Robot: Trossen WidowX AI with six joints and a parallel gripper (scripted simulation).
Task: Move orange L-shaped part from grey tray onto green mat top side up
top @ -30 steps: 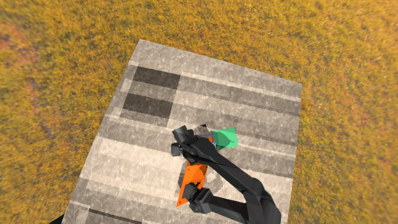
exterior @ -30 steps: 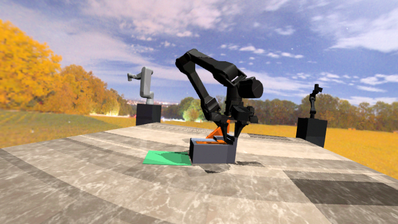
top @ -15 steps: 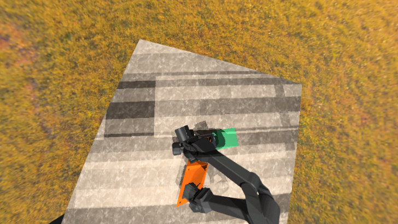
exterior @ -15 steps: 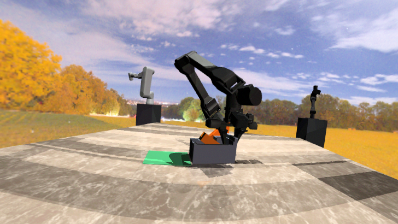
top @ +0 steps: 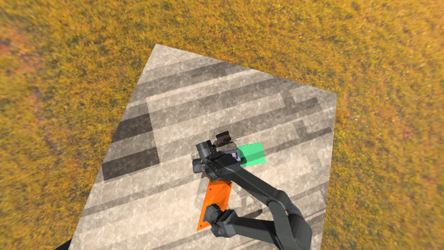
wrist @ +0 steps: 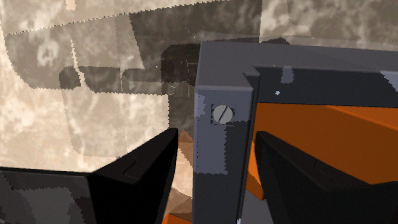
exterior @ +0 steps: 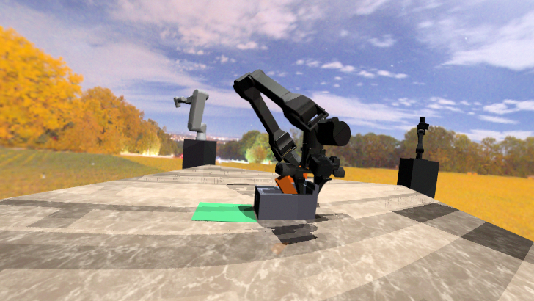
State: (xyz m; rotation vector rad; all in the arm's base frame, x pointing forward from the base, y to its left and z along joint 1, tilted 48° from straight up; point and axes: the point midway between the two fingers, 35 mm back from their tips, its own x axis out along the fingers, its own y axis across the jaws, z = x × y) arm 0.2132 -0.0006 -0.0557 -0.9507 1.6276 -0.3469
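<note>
The orange L-shaped part lies 1 cm ahead of my gripper tip, 4 cm to the right of it and 1 cm above it.
</note>
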